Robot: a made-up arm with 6 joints.
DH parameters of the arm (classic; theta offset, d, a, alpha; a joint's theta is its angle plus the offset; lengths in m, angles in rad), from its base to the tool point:
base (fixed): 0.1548 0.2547 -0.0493 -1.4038
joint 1: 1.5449 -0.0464 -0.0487 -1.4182
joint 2: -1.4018 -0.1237 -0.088 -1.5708
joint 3: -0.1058 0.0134 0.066 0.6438
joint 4: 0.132 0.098 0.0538 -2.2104
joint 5: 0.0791 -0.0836 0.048 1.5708
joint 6: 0 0.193 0.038 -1.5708
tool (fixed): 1.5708 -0.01 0 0
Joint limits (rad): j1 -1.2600..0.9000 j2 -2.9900..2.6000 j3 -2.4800..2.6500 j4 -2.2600..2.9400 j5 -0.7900..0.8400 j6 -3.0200..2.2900
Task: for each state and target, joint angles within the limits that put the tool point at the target. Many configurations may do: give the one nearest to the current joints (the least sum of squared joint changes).
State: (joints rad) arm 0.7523 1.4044 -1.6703 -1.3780 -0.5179 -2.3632
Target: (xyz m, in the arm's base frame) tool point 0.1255 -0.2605 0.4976
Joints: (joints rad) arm 0.5697 1.7717 -1.0576 -1.5306 -0.6641 -2.6360
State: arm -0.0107 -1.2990 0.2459 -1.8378 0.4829 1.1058
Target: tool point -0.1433 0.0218 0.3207
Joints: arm 0.0859 -0.6091 0.9581 -2.2600 0.8183 1.3201
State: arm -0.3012 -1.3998 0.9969 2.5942 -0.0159 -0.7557
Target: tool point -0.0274 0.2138 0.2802
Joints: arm -0.5259 -1.1472 1.3010 2.8474 -0.1186 -0.6807
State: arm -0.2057 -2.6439 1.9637 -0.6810 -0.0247 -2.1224
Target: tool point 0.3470 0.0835 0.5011
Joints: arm -0.0370 -2.5489 2.2788 -0.5660 0.1712 -2.0799
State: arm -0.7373 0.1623 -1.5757 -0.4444 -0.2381 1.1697
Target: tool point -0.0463 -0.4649 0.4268
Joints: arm -0.1820 0.9312 -2.0177 -0.7425 -0.1002 1.1519
